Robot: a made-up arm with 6 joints.
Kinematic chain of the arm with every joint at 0, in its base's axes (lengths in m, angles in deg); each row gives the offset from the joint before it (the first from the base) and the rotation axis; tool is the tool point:
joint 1: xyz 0 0 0.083 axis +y
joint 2: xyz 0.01 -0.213 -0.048 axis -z
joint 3: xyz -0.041 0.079 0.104 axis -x
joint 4: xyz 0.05 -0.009 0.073 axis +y
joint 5: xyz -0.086 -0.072 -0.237 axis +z
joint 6: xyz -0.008 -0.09 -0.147 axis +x
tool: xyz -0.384 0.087 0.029
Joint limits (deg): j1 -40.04..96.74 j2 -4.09..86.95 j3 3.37..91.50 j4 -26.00..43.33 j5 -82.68..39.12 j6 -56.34..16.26
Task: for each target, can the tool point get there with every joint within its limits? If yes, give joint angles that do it. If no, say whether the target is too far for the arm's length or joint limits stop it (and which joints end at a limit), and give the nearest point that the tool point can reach.
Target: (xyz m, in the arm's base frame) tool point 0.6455 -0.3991 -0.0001
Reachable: no: joint limits stop it (at a limit: joint 2, joint 3, joint 4, joint 5, joint 6) | nearest point 0.5089 -0.2578 0.0175 | short by 0.197 m
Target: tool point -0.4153 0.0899 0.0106
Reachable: yes | joints 9.09 51.99 76.18 13.05 -35.35 -49.72
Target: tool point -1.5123 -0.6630 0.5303
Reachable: no: too far | nearest point -0.6300 -0.3370 0.2693 | short by 0.976 m
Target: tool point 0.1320 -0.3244 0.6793
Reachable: yes | joints 76.07 3.68 74.41 21.95 27.46 -44.46
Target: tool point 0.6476 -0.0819 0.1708
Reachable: no: joint limits stop it (at a limit: joint 1, joint 2, joint 3, joint 5) | nearest point 0.4921 -0.0945 0.0690 | short by 0.186 m
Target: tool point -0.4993 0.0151 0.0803
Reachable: yes | joints 19.96 3.21 10.80 17.58 -38.88 -36.91
